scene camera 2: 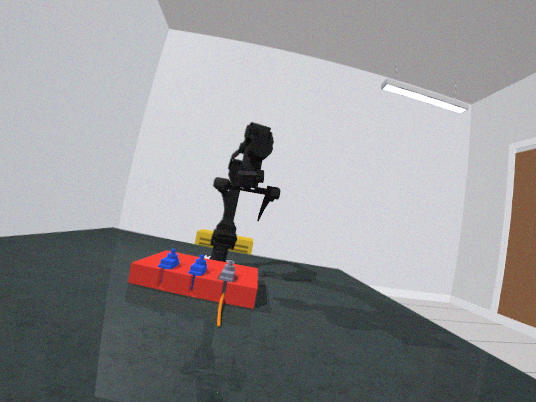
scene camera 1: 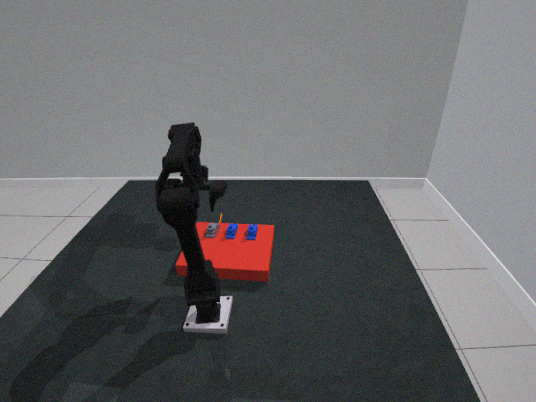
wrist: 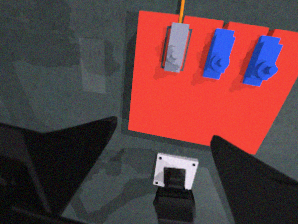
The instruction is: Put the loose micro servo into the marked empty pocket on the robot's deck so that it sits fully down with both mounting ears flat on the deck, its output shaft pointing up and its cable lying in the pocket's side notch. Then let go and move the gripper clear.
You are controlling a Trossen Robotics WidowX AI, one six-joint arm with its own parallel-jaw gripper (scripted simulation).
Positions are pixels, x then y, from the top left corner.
My gripper shows in scene camera 2 (241,218), in scene camera 1 (198,210) and in the wrist view (163,129).
